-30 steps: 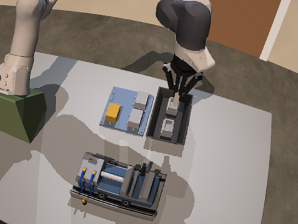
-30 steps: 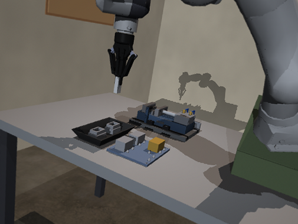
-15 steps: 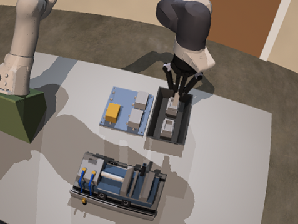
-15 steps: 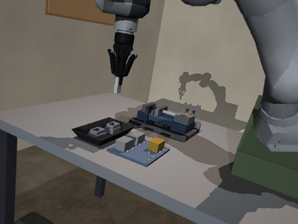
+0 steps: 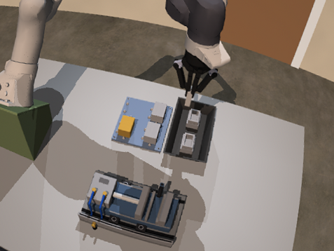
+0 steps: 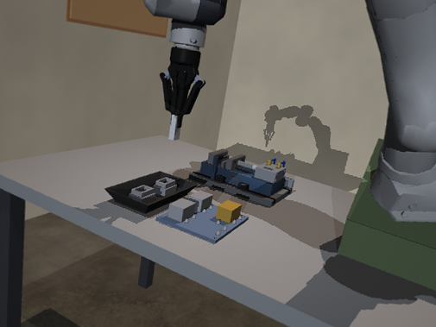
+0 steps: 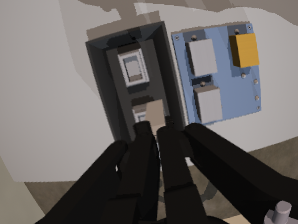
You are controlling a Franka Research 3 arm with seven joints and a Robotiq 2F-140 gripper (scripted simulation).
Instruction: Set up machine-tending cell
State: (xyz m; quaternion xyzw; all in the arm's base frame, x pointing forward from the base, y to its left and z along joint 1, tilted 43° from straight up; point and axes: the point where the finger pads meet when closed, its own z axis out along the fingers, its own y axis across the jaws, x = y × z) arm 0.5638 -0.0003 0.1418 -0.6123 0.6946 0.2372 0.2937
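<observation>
The aluminium blank is 190 mm below my hand, 90 mm behind it and 20 mm to the right of it. From my hand the other things lie so: brass blank 190 mm below, 180 mm behind, 10 mm to the right; blue vise 300 mm to the right, 170 mm below, 120 mm behind.
</observation>
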